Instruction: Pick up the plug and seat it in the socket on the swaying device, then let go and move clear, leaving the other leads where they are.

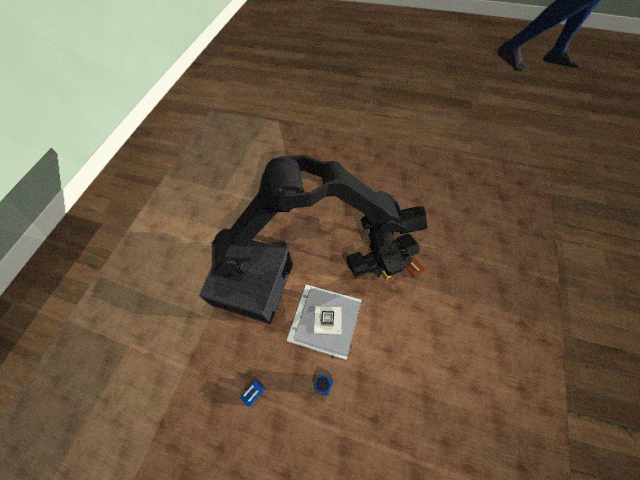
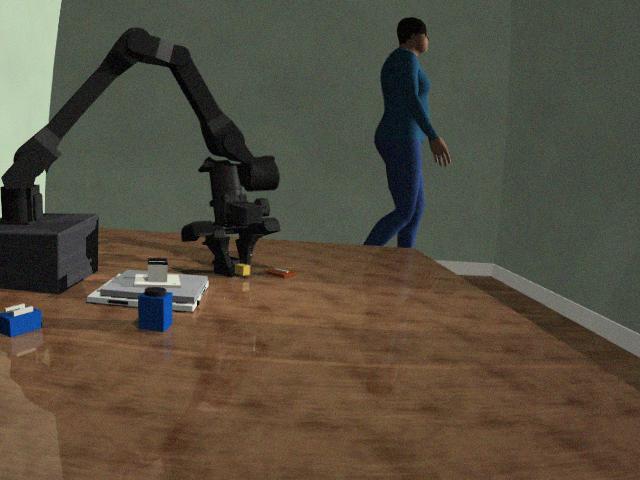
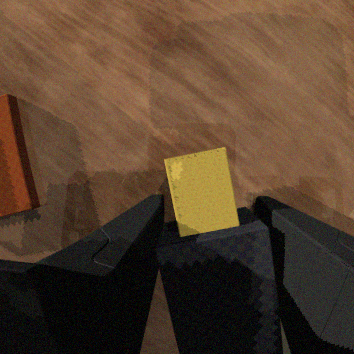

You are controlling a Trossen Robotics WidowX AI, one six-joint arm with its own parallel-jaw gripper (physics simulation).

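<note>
The plug (image 1: pixel 386 274) (image 2: pixel 242 269) (image 3: pixel 201 189) has a dark body and a yellow tip and lies on the wood floor. My gripper (image 1: pixel 385 269) (image 2: pixel 233 263) (image 3: pixel 209 207) is down at floor level, with one finger on each side of the plug's dark body, shut on it. The device (image 1: pixel 310 338) (image 2: pixel 190 287) is a flat grey plate on the floor to the front left of the gripper. An upright socket (image 1: pixel 327 317) (image 2: pixel 157 270) stands on a white pad at its middle.
An orange lead (image 1: pixel 415 267) (image 2: pixel 281 271) (image 3: pixel 14 158) lies just beside the gripper. Two blue leads (image 1: pixel 251 393) (image 1: pixel 323 384) (image 2: pixel 20 320) (image 2: pixel 154 310) lie in front of the device. The arm's base (image 1: pixel 248 284) (image 2: pixel 46 252) is a dark box. A person (image 2: pixel 408 139) (image 1: pixel 542 30) walks at the back.
</note>
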